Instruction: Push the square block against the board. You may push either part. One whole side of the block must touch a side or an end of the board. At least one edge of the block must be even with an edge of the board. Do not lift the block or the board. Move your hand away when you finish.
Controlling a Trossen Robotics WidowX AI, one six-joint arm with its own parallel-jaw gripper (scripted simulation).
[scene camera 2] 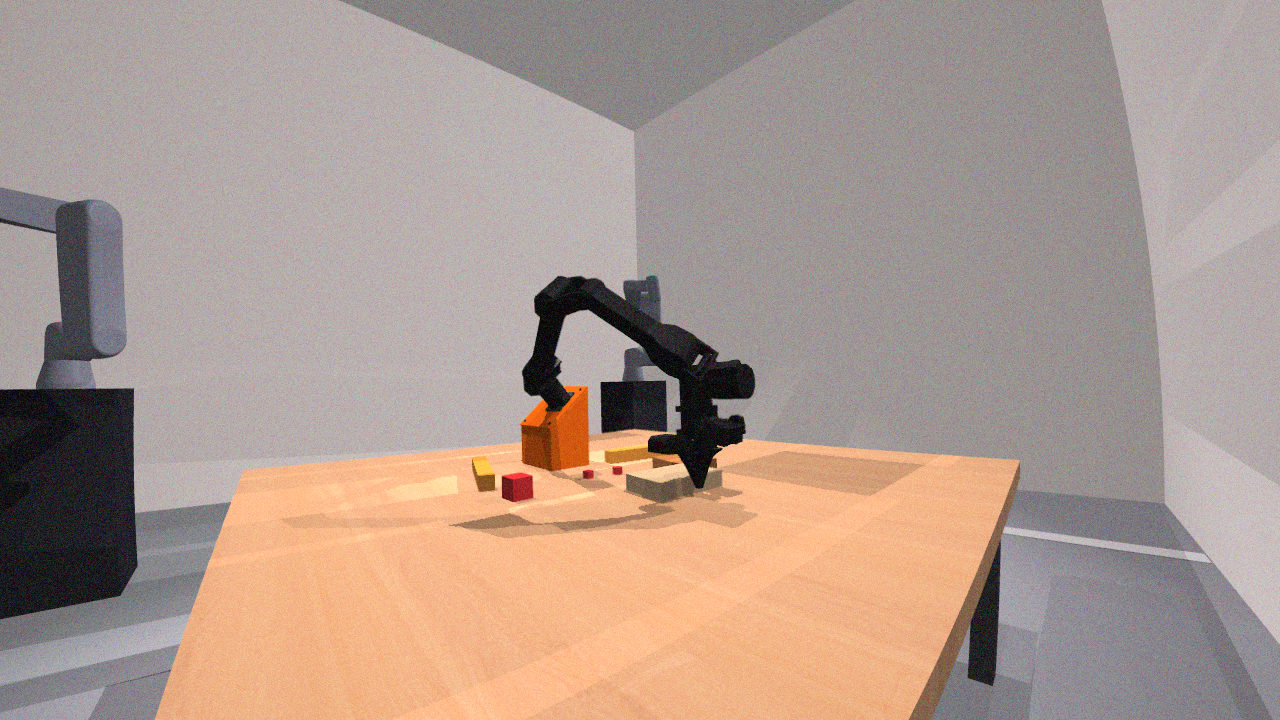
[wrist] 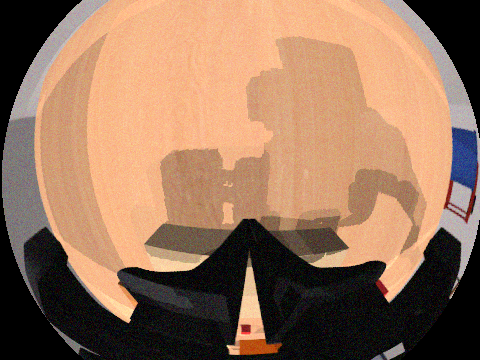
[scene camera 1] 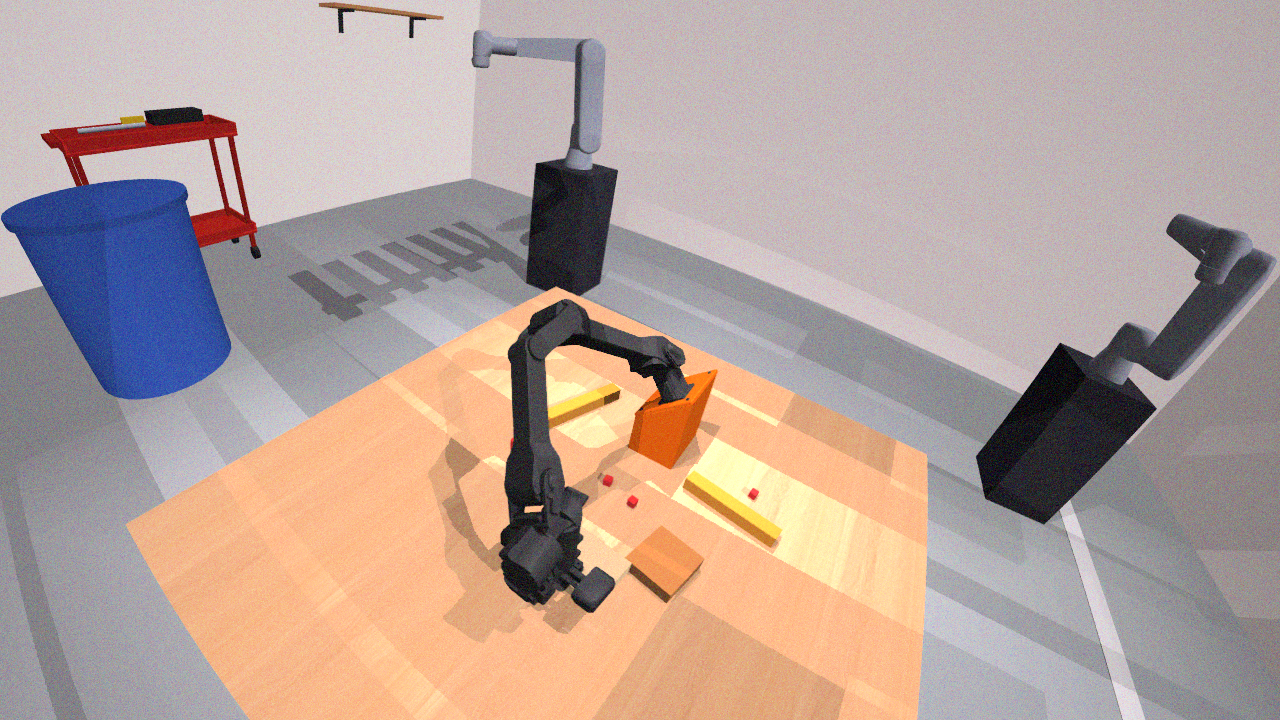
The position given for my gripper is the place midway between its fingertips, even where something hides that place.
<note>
I see my gripper point(scene camera 2: 699, 488), a square block point(scene camera 1: 662, 562), a red cube point(scene camera 2: 515, 487), a yellow bar point(scene camera 1: 558, 414) and a yellow bar point(scene camera 1: 744, 517).
My gripper also shows in the wrist view point(wrist: 248, 224) and in scene camera 1 point(scene camera 1: 552, 587).
</note>
